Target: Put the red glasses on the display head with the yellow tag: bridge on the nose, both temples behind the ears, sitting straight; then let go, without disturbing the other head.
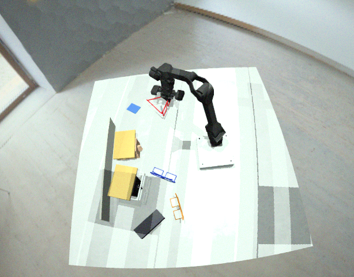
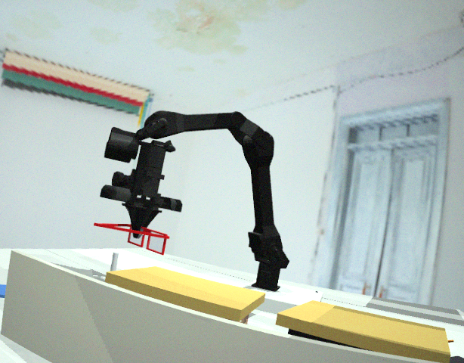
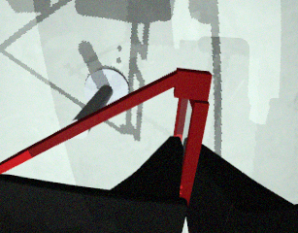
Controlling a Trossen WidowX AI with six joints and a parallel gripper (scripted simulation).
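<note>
Right now my gripper tip is 90 mm above the grey stand, 50 mm short of it and 10 mm to the left of it. Also, from my gripper tip: blue square (250 mm ahead, 120 mm below, 60 mm to the right); black display head (480 mm to the left, 220 mm ahead, 60 mm below); panel (370 mm to the left, 360 mm ahead, 60 mm below).
</note>
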